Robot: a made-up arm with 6 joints.
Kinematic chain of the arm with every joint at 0, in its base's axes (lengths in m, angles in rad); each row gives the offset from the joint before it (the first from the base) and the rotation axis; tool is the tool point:
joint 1: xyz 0 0 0.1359 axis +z
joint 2: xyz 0 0 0 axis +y
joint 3: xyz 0 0 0.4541 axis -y
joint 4: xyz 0 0 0 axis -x
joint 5: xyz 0.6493 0 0 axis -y
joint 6: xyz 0 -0.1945 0 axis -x
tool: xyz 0 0 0
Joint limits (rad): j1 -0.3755..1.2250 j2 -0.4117..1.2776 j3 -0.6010..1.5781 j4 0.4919..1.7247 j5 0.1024..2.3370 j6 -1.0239..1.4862
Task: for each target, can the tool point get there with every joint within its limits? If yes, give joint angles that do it. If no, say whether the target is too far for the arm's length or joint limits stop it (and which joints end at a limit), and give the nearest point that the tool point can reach.
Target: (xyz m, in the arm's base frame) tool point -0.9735 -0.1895 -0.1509
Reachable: no: joint limits stop it (at a limit: joint 1, joint 2, joint 3, joint 4) | nearest point 0.2400 -0.2789 -0.3795 | short by 1.238 m
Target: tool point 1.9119 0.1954 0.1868
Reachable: no: too far | nearest point 1.1058 0.1130 0.2306 | short by 0.812 m
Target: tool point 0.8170 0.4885 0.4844
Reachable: yes | joints 0.5681 0.6487 0.3407 1.4273 1.5588 0.4283
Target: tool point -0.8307 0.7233 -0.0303
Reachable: no: joint limits stop it (at a limit: joint 1, joint 3, joint 4) | nearest point 0.1876 0.6088 -0.1292 | short by 1.030 m
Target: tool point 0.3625 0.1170 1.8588
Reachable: no: too far | nearest point 0.2325 0.0751 1.2411 | short by 0.633 m
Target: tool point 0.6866 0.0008 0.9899
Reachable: yes | joints 0.0996 0.3700 0.7887 1.2168 2.0438 0.6577
